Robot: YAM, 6 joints.
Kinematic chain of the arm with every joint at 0, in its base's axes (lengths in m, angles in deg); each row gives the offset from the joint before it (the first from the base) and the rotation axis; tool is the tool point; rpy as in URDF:
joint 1: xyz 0 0 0.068 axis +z
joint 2: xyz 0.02 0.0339 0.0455 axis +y
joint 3: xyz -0.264 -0.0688 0 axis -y
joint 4: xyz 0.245 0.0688 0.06 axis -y
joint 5: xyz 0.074 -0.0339 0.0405 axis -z
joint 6: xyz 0.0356 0 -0.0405 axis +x
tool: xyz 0 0 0 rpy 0 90 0
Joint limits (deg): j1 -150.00..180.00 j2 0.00..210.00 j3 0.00..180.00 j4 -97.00..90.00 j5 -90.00..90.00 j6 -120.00..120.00
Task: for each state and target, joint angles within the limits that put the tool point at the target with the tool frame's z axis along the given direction. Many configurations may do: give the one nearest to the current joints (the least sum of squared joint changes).
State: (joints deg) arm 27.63 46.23 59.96 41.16 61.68 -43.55
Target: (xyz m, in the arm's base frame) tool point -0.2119 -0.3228 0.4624 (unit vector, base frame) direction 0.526 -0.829 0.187
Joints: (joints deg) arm 51.82 14.02 107.02 57.20 67.89 -43.55
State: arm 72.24 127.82 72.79 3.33 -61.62 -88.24
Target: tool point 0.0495 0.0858 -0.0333 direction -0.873 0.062 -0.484
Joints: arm 46.05 141.26 25.19 -23.15 -42.18 -88.24
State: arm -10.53 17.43 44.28 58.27 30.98 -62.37
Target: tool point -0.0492 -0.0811 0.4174 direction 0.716 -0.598 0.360
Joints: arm 38.69 0.11 49.36 13.54 66.12 -62.37
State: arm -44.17 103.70 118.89 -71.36 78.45 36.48
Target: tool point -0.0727 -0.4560 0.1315 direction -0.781 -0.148 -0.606
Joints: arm -95.69 130.68 95.71 -34.69 49.71 36.48
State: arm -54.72 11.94 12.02 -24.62 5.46 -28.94
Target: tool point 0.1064 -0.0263 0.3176 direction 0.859 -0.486 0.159
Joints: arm -6.77 19.41 28.50 0.81 22.43 -28.94
